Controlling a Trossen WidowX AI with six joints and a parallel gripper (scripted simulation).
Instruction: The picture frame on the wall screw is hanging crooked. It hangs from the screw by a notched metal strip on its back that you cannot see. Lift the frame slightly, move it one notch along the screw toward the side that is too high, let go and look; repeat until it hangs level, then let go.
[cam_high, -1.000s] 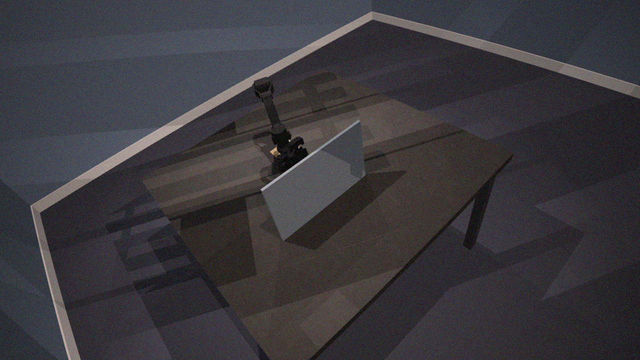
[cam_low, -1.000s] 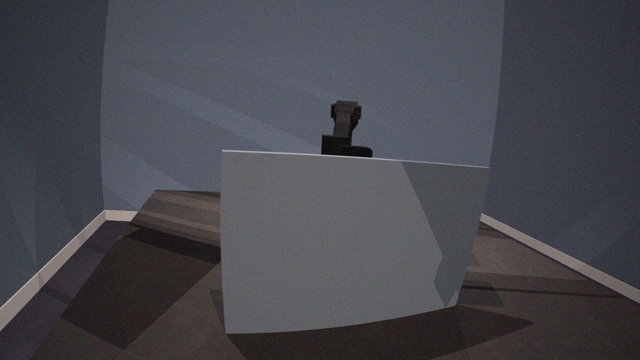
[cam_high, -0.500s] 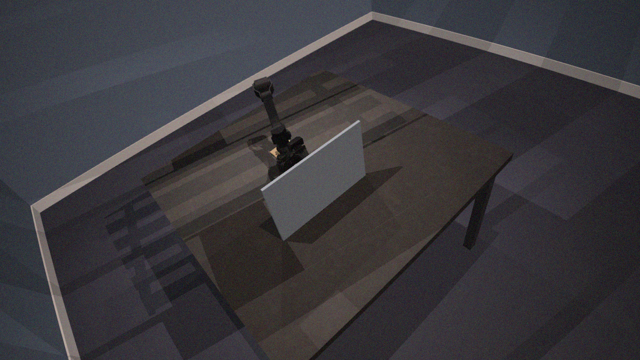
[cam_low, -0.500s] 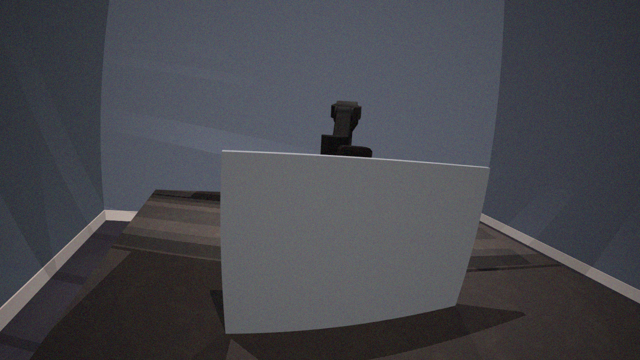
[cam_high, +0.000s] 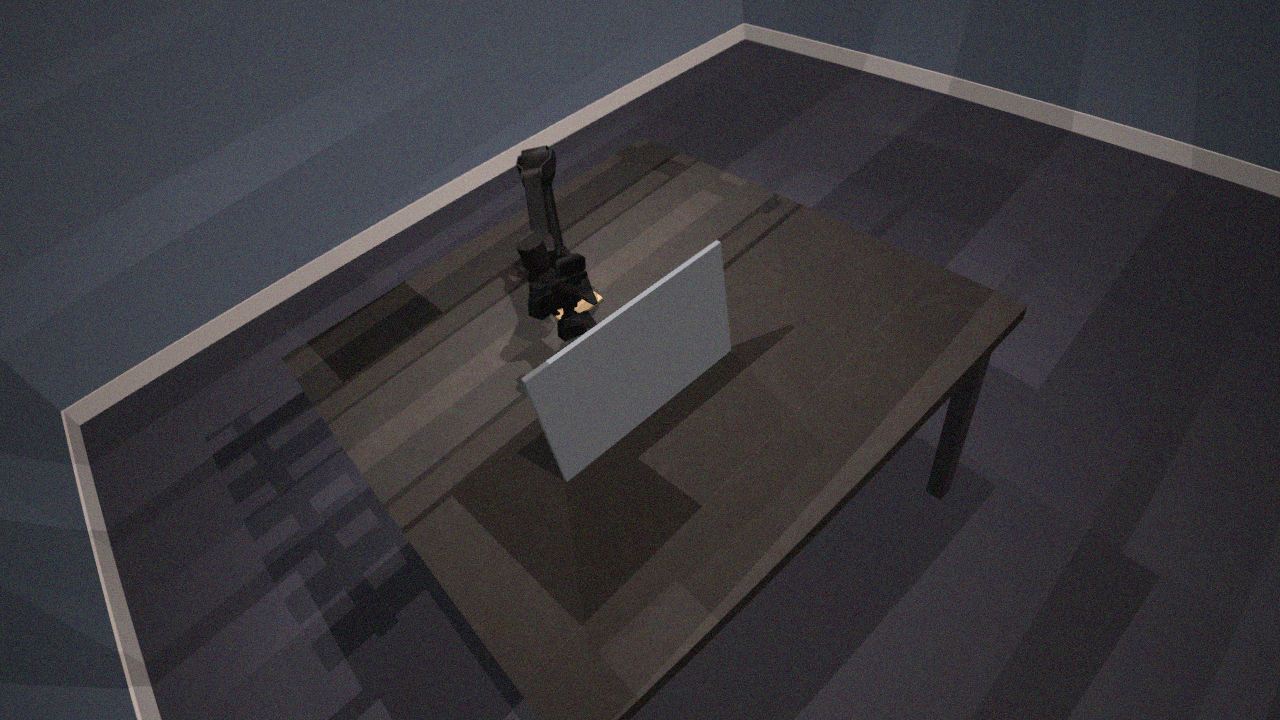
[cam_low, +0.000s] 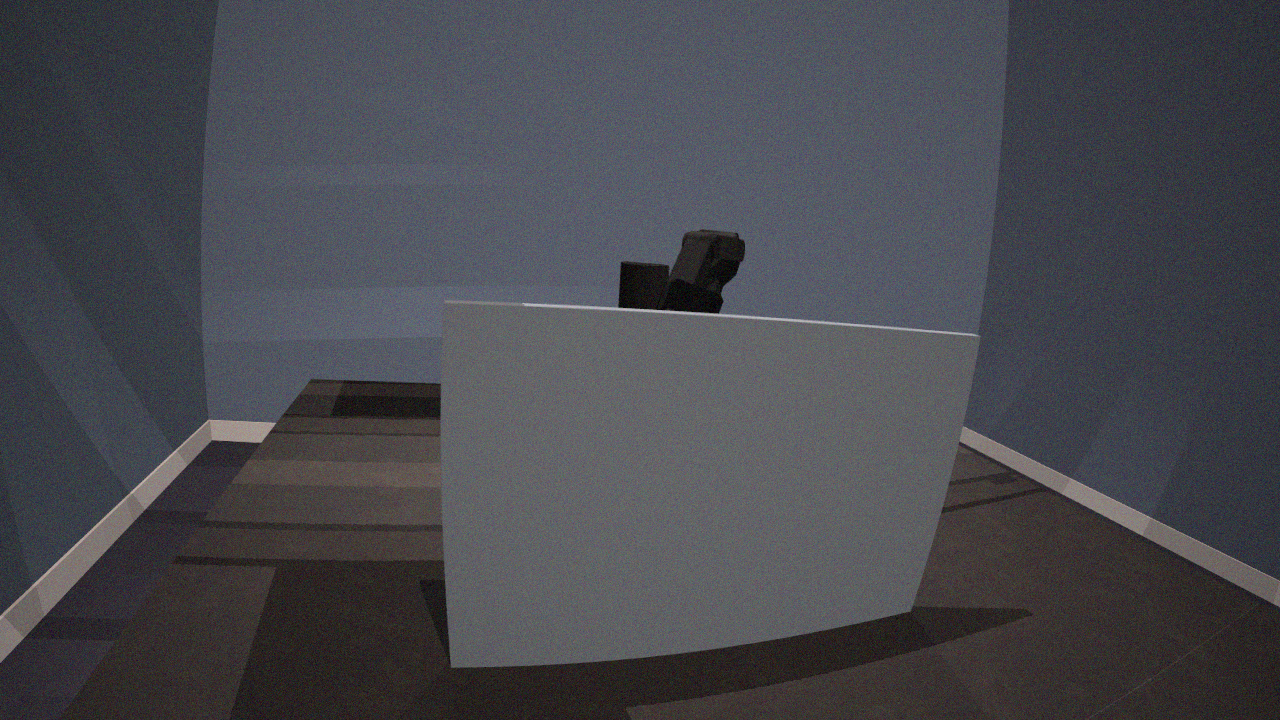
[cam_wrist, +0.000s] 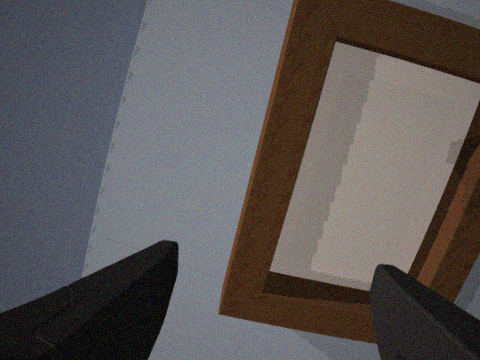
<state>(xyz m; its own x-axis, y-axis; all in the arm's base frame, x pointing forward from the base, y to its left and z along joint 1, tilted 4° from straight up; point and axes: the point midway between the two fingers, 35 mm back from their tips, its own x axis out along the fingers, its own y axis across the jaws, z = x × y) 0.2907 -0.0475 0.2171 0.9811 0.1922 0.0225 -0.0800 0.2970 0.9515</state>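
Right now the wooden picture frame is 10 cm ahead of my gripper tip, 1 cm to the left of it and 5 cm below it. Also, from my gripper tip: grey wall panel: 11 cm ahead, 3 cm to the left, 6 cm below.
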